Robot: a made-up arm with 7 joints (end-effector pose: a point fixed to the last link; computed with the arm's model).
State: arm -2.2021 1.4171 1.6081 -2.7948 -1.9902 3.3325 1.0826
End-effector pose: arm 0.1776 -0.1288 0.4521 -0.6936 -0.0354 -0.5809 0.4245
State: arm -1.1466 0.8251 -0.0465 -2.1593 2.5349 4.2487 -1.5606
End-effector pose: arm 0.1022 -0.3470 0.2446 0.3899 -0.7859 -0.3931 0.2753
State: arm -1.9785 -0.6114 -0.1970 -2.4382 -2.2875 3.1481 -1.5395
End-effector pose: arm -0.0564 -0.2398 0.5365 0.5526 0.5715 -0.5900 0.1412
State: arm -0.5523 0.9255 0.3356 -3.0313 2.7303 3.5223 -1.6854
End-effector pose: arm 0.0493 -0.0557 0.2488 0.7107 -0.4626 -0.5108 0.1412
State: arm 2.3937 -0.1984 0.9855 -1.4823 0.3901 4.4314 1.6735
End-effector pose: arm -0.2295 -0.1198 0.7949 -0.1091 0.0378 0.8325 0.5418
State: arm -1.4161 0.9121 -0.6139 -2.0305 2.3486 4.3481 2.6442
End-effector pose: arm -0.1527 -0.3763 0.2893 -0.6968 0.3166 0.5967 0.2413
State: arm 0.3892 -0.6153 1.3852 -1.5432 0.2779 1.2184 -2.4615
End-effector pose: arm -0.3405 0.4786 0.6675 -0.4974 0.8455 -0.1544 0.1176
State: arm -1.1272 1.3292 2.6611 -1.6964 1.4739 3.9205 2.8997
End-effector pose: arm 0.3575 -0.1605 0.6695 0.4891 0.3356 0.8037 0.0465
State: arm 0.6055 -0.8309 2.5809 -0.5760 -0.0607 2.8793 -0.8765
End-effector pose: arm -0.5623 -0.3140 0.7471 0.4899 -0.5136 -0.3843 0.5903
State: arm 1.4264 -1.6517 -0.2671 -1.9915 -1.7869 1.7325 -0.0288
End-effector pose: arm 0.0956 -0.2457 0.8583 0.7193 0.0491 0.6539 0.2296
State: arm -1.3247 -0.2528 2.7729 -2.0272 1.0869 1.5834 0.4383
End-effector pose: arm 0.0652 0.5932 0.3494 -0.8159 -0.2375 0.5259 0.0361
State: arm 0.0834 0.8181 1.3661 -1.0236 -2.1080 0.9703 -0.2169
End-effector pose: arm 0.5555 0.4600 0.6578 0.7683 0.2970 0.1057 0.5571
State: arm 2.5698 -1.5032 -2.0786 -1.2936 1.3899 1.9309 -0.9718
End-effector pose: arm 0.7085 0.0752 0.0487 -0.4227 0.1250 -0.1329 0.8877
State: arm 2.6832 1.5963 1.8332 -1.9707 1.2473 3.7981 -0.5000
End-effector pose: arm -0.4629 -0.2166 0.3058 0.3802 0.7272 -0.5632 0.0976
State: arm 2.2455 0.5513 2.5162 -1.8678 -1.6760 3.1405 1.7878
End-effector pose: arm 0.0302 -0.2788 0.7858 0.3705 -0.5334 0.6538 0.3884
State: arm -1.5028 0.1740 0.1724 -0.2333 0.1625 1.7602 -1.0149
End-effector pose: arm 0.0313 -0.2472 1.1088 0.7701 -0.0943 0.3185 0.5447
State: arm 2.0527 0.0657 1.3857 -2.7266 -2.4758 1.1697 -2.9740
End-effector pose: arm -0.3886 -0.0886 0.2360 -0.2357 -0.3768 -0.0137 0.8957
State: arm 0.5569 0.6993 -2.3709 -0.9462 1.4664 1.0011 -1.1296
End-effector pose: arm 0.3766 -0.1885 0.9841 0.9430 0.1890 0.2600 0.0866
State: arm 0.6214 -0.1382 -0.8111 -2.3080 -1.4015 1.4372 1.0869
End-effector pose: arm 0.4887 -0.1194 0.4055 0.6984 -0.2964 0.0038 0.6514
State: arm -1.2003 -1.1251 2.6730 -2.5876 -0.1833 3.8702 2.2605
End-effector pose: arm 0.0275 0.3608 0.0830 -0.9701 0.1684 -0.1061 0.1392
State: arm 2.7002 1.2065 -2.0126 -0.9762 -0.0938 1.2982 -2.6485
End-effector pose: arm -0.2788 0.6083 0.7338 -0.1283 0.7423 -0.2331 0.6149
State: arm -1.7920 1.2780 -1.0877 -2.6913 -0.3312 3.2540 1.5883
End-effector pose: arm -0.3878 -0.0888 0.1177 -0.2831 -0.8217 -0.3901 0.3042
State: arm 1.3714 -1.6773 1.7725 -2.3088 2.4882 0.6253 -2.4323
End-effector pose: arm -0.5207 -0.0288 0.1272 0.6583 -0.5085 0.4170 0.3662
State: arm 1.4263 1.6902 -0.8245 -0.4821 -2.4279 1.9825 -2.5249
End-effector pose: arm 0.2904 0.6981 0.0037 -0.3746 -0.1921 -0.6117 0.6697
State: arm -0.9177 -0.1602 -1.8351 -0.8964 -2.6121 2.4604 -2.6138
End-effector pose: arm -0.4529 -0.1490 0.8817 -0.2700 -0.0906 0.5844 0.7599
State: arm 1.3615 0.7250 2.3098 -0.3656 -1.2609 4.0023 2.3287
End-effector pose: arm 0.0579 0.2937 0.8384 0.1904 0.1554 0.6838 0.6871
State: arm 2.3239 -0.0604 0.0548 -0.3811 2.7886 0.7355 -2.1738
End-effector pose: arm -0.0637 0.0073 1.1228 0.7594 0.4199 0.0161 0.4968
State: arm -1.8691 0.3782 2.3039 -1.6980 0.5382 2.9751 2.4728
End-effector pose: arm 0.4211 -0.0402 0.8525 -0.1447 0.6874 0.2431 0.6689
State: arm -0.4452 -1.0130 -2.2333 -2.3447 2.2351 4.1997 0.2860
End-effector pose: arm -0.3259 -0.0550 0.2290 0.8416 0.4552 0.2906 0.0071
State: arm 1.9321 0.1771 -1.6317 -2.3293 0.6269 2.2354 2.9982
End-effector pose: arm 0.5165 0.1279 0.4368 0.0146 -0.9884 -0.1477 0.0333
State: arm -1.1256 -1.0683 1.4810 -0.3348 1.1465 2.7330 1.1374
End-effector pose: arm -0.1705 0.5801 0.7889 -0.6311 -0.2145 -0.2863 0.6883
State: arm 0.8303 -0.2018 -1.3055 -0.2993 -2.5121 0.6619 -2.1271
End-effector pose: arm -0.0778 -0.2045 1.0819 0.8626 -0.3271 -0.3765 0.0850
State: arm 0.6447 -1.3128 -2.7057 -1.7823 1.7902 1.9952 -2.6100
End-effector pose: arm -0.2137 -0.4025 -0.1426 0.4939 -0.5054 0.6872 0.1684
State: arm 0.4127 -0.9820 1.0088 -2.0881 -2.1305 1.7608 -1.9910
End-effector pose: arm -0.1525 0.4570 0.6184 -0.0446 0.1087 -0.3459 0.9309
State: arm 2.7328 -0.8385 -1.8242 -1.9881 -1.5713 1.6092 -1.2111
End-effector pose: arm 0.4381 0.4208 0.3396 0.2018 0.9095 -0.1792 0.3160
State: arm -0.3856 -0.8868 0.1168 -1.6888 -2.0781 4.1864 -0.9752
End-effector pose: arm -0.0155 0.1140 0.7765 -0.3108 0.6443 0.0682 0.6954
